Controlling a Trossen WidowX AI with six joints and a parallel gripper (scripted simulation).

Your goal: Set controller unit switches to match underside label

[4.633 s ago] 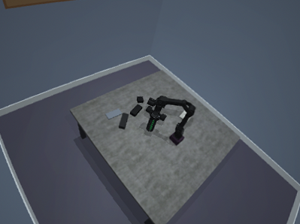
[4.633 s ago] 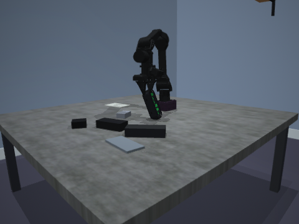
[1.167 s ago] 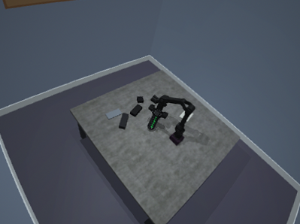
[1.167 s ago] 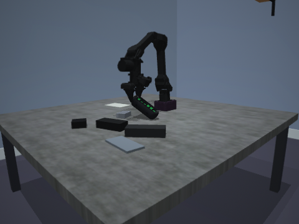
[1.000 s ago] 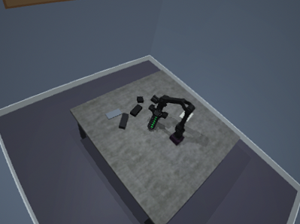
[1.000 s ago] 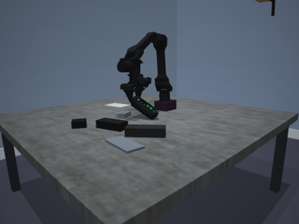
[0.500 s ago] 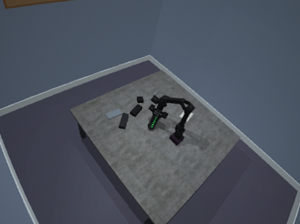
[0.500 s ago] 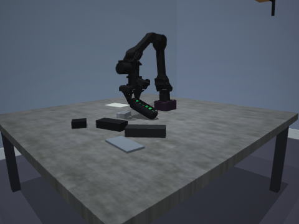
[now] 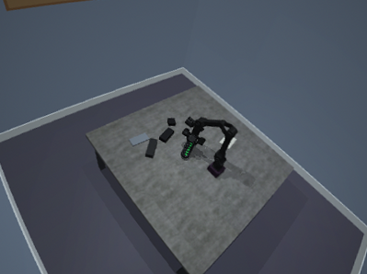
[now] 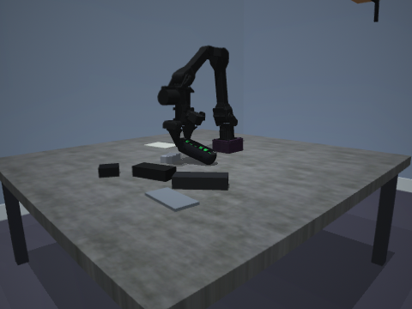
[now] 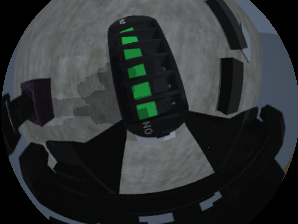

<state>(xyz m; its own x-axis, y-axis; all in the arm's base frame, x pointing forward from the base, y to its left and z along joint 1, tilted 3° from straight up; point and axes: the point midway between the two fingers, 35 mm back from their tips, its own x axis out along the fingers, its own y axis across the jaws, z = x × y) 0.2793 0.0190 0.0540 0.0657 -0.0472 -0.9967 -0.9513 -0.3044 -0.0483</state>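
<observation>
Right now the grey block is 2 cm ahead of my gripper tip, 5 cm to the right of it and 5 cm below it. Round my gripper tip: white sheet: 16 cm behind, 35 cm to the right, 6 cm below; then flat grey plate: 30 cm ahead, 30 cm to the left, 6 cm below; then black cube: 29 cm ahead, 5 cm to the right, 5 cm below.
</observation>
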